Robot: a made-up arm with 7 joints.
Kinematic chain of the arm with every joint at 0, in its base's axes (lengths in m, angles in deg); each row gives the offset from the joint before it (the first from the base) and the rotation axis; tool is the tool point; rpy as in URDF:
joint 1: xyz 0 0 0.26 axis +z
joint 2: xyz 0 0 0 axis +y
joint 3: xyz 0 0 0.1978 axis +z
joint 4: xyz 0.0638 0 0 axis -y
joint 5: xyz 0.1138 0 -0.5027 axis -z
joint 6: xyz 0 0 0 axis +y
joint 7: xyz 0.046 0 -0.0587 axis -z
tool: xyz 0 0 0 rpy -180 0 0
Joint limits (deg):
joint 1: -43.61..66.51
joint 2: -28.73..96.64
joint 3: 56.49..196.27
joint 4: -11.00..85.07
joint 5: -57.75..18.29
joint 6: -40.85..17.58
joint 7: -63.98..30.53
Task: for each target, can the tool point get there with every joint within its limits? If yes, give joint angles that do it. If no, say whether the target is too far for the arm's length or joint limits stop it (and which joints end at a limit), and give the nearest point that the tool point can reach.
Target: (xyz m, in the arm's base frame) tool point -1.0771 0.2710 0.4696
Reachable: no: too far | nearest point -0.6751 0.1699 0.3914 | short by 0.422 m
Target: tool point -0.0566 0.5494 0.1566
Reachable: yes | joints -27.15 3.73 123.11 40.10 7.85 -4.85 -52.71
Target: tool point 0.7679 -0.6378 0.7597
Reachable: no: too far | nearest point 0.3397 -0.2821 0.7799 | short by 0.557 m
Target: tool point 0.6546 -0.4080 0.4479
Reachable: no: joint limits stop it (at a limit: joint 1, joint 3, joint 4, joint 5, joint 6) | nearest point 0.6728 0.0263 0.3767 | short by 0.440 m
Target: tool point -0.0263 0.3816 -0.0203
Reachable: yes | joints 6.47 15.58 72.43 17.77 -26.11 -20.77 -31.42
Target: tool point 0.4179 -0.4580 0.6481
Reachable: no: joint limits stop it (at a limit: joint 2, joint 3, joint 4, joint 6) | nearest point 0.2970 -0.3254 0.7771 | short by 0.221 m
